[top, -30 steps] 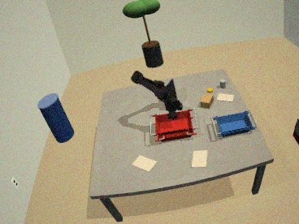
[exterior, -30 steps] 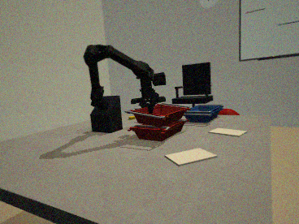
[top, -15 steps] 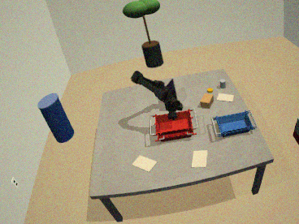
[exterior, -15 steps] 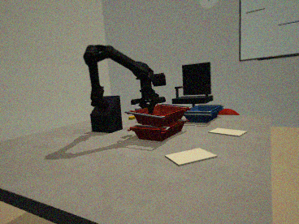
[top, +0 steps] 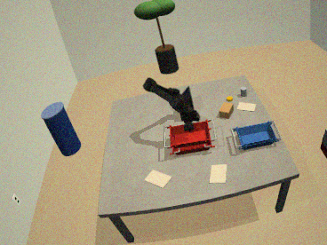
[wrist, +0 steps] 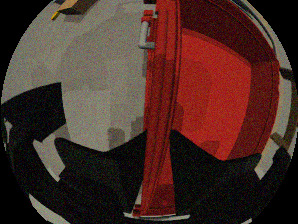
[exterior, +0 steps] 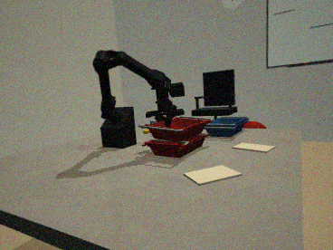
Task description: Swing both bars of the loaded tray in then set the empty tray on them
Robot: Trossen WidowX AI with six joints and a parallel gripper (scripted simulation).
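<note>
My gripper tip is 70 mm short of the red tray and 30 mm below it. The rest, counted from my gripper tip: grey cylinder 420 mm behind, 520 mm to the left, 50 mm below; small yellow piece 390 mm behind, 380 mm to the left, 80 mm below; tan block 220 mm behind, 310 mm to the left, 60 mm below.
</note>
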